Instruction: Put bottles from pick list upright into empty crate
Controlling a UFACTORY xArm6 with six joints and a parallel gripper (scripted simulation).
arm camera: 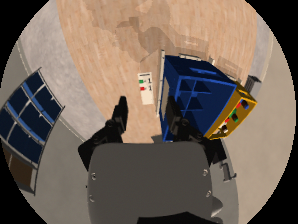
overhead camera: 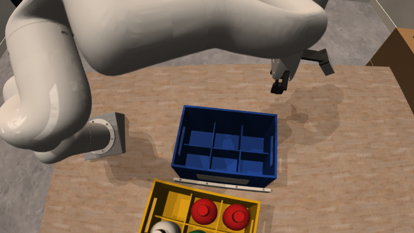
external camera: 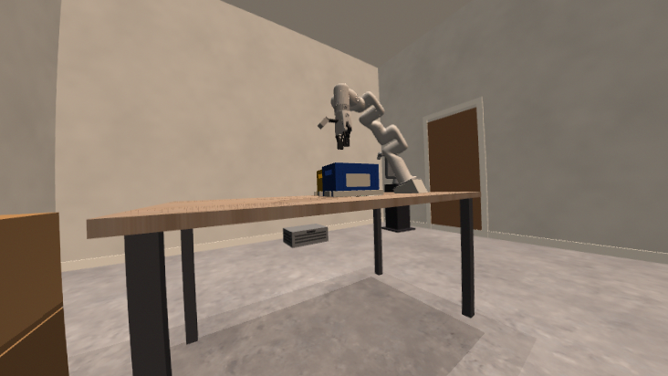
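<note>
Now: hand 18 cm past the green-capped bottle, 43 cm to the left of it and 17 cm above it. The rest, counted from my hand: pick list (13 cm behind, 25 cm below); red bottle (8 cm behind, 35 cm to the right, 17 cm below); blue crate (12 cm behind, 15 cm to the right, 17 cm below).
</note>
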